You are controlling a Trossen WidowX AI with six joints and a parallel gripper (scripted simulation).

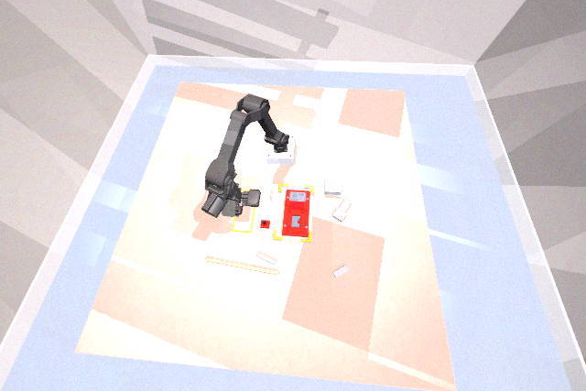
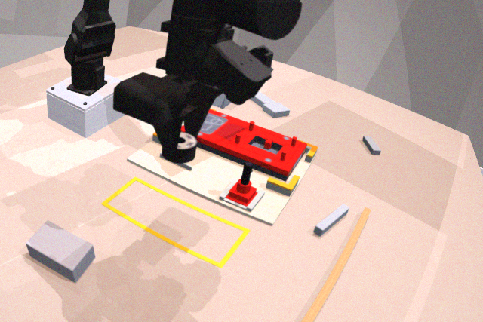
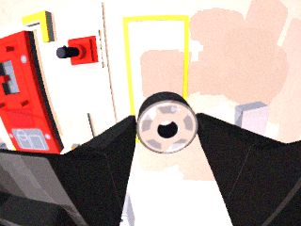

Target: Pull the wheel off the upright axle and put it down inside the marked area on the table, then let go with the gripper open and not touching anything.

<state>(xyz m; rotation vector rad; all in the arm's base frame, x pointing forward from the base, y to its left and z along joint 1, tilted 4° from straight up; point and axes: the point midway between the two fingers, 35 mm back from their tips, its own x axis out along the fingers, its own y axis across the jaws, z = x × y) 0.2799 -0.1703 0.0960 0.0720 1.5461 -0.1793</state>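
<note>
My gripper tip is now 90 mm to the right of the upright axle, 80 mm above it and 70 mm short of it. The rest, counted from my gripper tip: long wooden strip (220 mm ahead, 110 mm below, 10 mm to the right); wheel (right at my gripper tip).
</note>
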